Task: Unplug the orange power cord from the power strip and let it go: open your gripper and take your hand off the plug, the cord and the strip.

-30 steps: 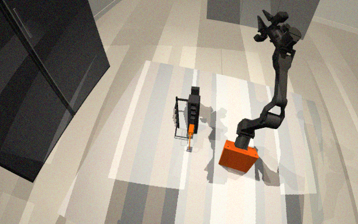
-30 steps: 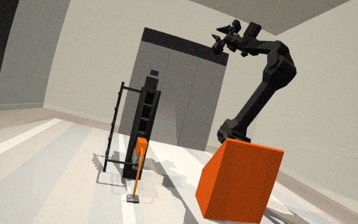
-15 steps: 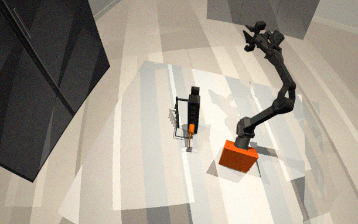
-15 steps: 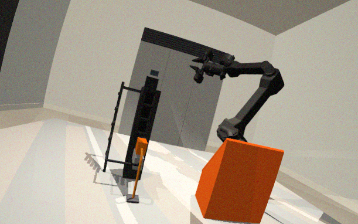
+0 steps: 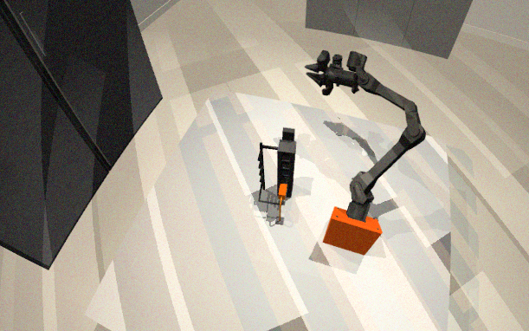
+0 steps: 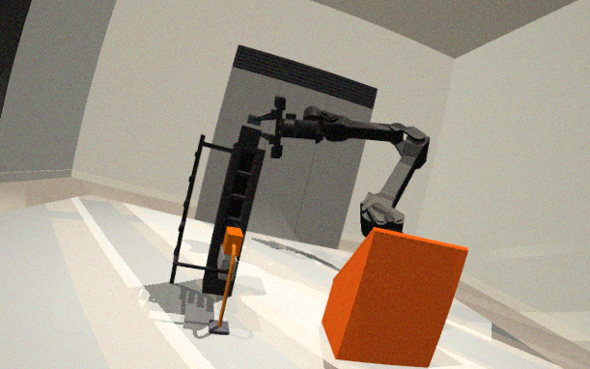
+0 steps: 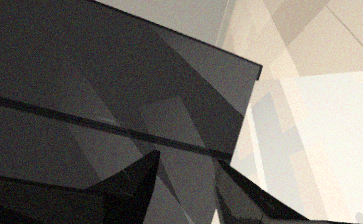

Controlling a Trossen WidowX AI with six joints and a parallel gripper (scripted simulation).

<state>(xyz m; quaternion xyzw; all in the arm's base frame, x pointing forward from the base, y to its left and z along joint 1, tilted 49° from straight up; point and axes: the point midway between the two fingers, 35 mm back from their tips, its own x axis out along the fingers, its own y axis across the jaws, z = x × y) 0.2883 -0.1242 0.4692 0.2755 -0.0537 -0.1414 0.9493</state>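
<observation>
Right now my gripper tip is 39 cm to the right of the orange plug, 24 cm above it and 3 cm past it. Also, from my gripper tip: thin black frame (34 cm to the left, 23 cm below, 7 cm ahead).
</observation>
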